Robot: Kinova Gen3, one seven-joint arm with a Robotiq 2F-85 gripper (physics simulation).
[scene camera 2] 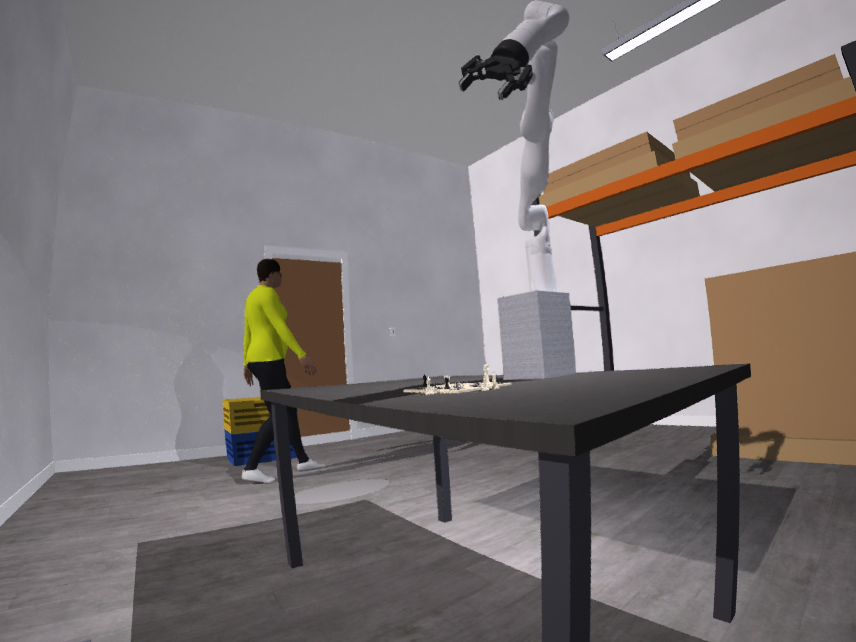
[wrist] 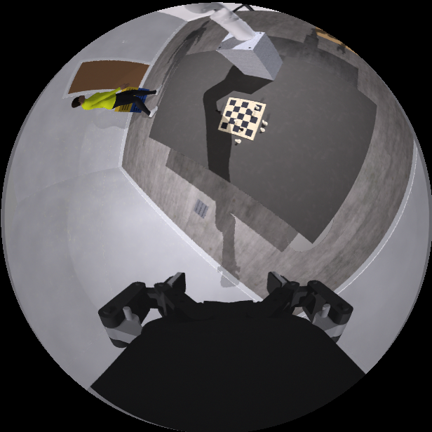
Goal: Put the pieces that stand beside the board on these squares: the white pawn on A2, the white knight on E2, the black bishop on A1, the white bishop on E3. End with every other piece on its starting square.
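Seen in the pictures: gripper, fingertip midpoint: (scene camera 2: 479, 91); arm's base at its link origin: (scene camera 2: 543, 295).
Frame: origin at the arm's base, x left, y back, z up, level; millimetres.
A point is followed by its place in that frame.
Note:
The chessboard (wrist: 238, 103) lies on the table, small and far off in the wrist view. Two white pieces (wrist: 264, 123) (wrist: 262, 130) stand beside its right edge and a white piece (wrist: 238, 141) stands off its lower edge. A dark piece (wrist: 218, 111) stands off its left edge, in the arm's shadow. Several small pieces stand on the board; their kinds and squares are too small to tell. In the scene view, a tall pale piece (scene camera 2: 486, 375) @[y -377, x 58, z -252 mm] and a black piece (scene camera 2: 446, 380) @[y -493, x 24, z -255 mm] show at the board. My gripper (scene camera 2: 484, 88) @[y -658, x 391, z 325 mm] (wrist: 226, 282) is open and empty, high above the table.
The dark table (scene camera 2: 622, 393) @[y -512, x 532, z -285 mm] (wrist: 300, 150) bears the board near the grey pedestal (scene camera 2: 535, 335) @[y -127, x 46, z -145 mm] (wrist: 255, 55) of the arm. A person in a yellow top (scene camera 2: 266, 324) (wrist: 100, 100) is beyond the table, near stacked crates (scene camera 2: 238, 414). An orange shelf (scene camera 2: 643, 176) with boxes is at the right.

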